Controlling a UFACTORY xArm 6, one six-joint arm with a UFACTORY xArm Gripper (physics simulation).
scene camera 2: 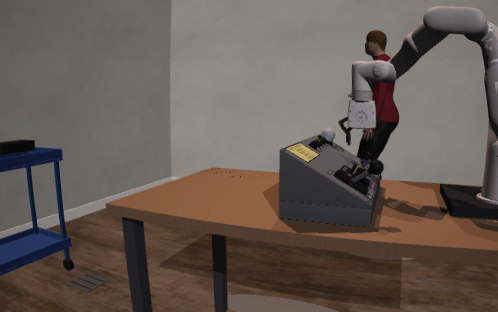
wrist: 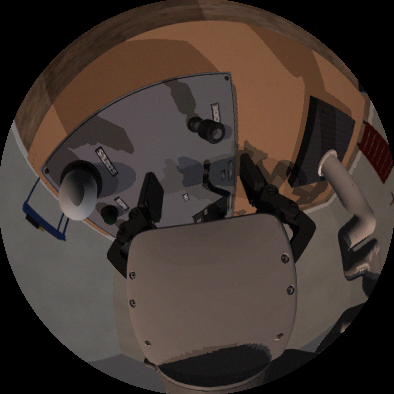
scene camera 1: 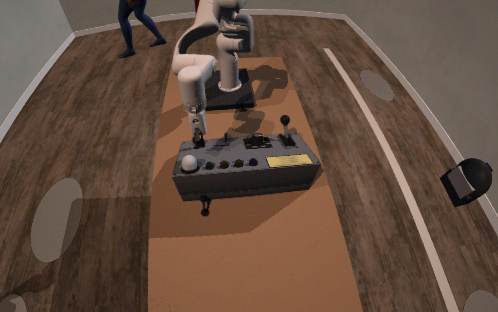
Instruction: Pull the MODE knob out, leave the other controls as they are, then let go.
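Pixels of known places: gripper, fingertip midpoint: (scene camera 2: 361, 145) (wrist: 197, 171) (scene camera 1: 200, 137); arm's base, link origin: (scene camera 2: 495, 200) (wrist: 326, 162) (scene camera 1: 229, 85).
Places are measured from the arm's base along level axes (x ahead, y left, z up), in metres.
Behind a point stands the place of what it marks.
Note:
The MODE knob (wrist: 212, 131) {z 0.108, x 0.448, y -0.158 m} is a short black cylinder beside its white label near one corner of the grey console (scene camera 1: 245, 184) {z 0.070, x 0.644, y 0.022 m} (scene camera 2: 320, 200) {z 0.031, x 0.526, y 0.278 m} (wrist: 155, 115) {z 0.085, x 0.505, y -0.182 m}. How far out it stands is hard to tell. In scene camera 1 the gripper covers its area, and it is not distinct in scene camera 2. My gripper (scene camera 1: 198, 138) {z 0.134, x 0.470, y -0.128 m} (wrist: 197, 171) {z 0.134, x 0.470, y -0.128 m} is open and empty, pointing down over the console's knob end. In the wrist view the knob lies beyond the fingertips, outside the gap between them, nearer the right finger's side. Contact with the panel is not visible.
A white STATUS dome (scene camera 1: 189, 163) {z 0.182, x 0.617, y -0.156 m} (scene camera 2: 328, 134) {z 0.167, x 0.594, y -0.137 m} (wrist: 78, 197) {z 0.174, x 0.577, y -0.167 m}, a green button (scene camera 1: 209, 165) {z 0.158, x 0.613, y -0.094 m} (wrist: 109, 214) {z 0.151, x 0.598, y -0.103 m}, a toggle (scene camera 1: 226, 139) {z 0.085, x 0.450, y -0.034 m} and a ball-topped lever (scene camera 1: 285, 120) {z 0.127, x 0.405, y 0.202 m} (scene camera 2: 375, 167) {z 0.118, x 0.391, y 0.225 m} stand on the console. A person (scene camera 2: 384, 95) stands behind the table (scene camera 2: 200, 200) {z -0.030, x 0.928, y 0.204 m}.

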